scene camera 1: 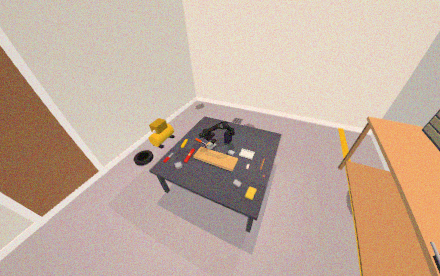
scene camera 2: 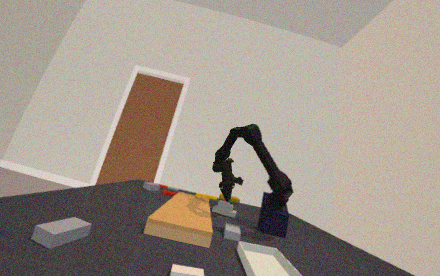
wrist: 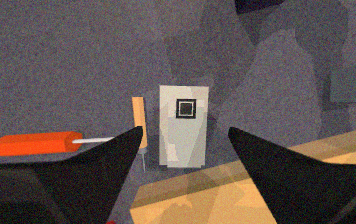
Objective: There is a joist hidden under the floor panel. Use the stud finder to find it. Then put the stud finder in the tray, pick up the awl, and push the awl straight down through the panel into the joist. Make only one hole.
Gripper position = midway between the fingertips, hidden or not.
Observation:
In view: my gripper [wrist: 186, 130], a grey stud finder [wrist: 182, 137] and a grey block [scene camera 2: 56, 233].

